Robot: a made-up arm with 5 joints. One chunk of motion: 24 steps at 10 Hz.
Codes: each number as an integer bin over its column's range. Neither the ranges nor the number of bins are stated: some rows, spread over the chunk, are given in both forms.
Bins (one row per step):
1: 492 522 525 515 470
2: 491 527 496 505 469
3: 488 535 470 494 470
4: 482 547 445 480 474
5: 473 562 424 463 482
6: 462 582 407 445 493
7: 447 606 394 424 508
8: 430 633 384 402 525
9: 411 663 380 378 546
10: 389 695 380 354 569
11: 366 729 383 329 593
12: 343 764 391 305 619
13: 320 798 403 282 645
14: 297 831 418 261 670
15: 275 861 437 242 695
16: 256 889 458 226 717
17: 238 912 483 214 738
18: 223 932 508 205 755
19: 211 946 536 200 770
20: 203 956 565 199 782
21: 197 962 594 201 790
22: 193 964 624 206 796
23: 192 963 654 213 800
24: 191 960 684 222 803
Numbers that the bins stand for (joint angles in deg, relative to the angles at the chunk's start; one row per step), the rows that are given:
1: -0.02 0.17 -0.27 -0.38 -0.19
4: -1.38 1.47 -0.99 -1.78 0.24
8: -8.46 5.95 -1.54 -4.90 5.76
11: -17.17 10.95 -1.55 -7.83 13.11
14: -26.57 16.26 -1.23 -10.55 21.43
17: -34.60 20.47 -0.65 -12.43 28.78
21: -40.18 23.07 0.35 -12.95 34.41
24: -41.00 22.97 1.16 -12.11 35.81
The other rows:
2: -0.16 0.43 -0.53 -0.78 -0.30
3: -0.57 0.85 -0.77 -1.22 -0.19
5: -2.61 2.25 -1.18 -2.46 1.11
6: -4.11 3.29 -1.33 -3.18 2.30
7: -6.15 4.54 -1.45 -4.02 3.92
9: -11.05 7.51 -1.58 -5.86 8.03
10: -14.04 9.18 -1.58 -6.83 10.51
12: -20.31 12.77 -1.48 -8.79 15.92
13: -23.44 14.54 -1.37 -9.71 18.73
15: -29.56 17.82 -1.06 -11.31 24.14
16: -32.15 19.27 -0.87 -11.95 26.51
18: -36.64 21.51 -0.42 -12.79 30.62
19: -38.28 22.24 -0.17 -12.99 32.24
20: -39.36 22.76 0.09 -13.03 33.54
22: -40.73 23.18 0.62 -12.75 35.05
23: -40.86 23.13 0.89 -12.47 35.49

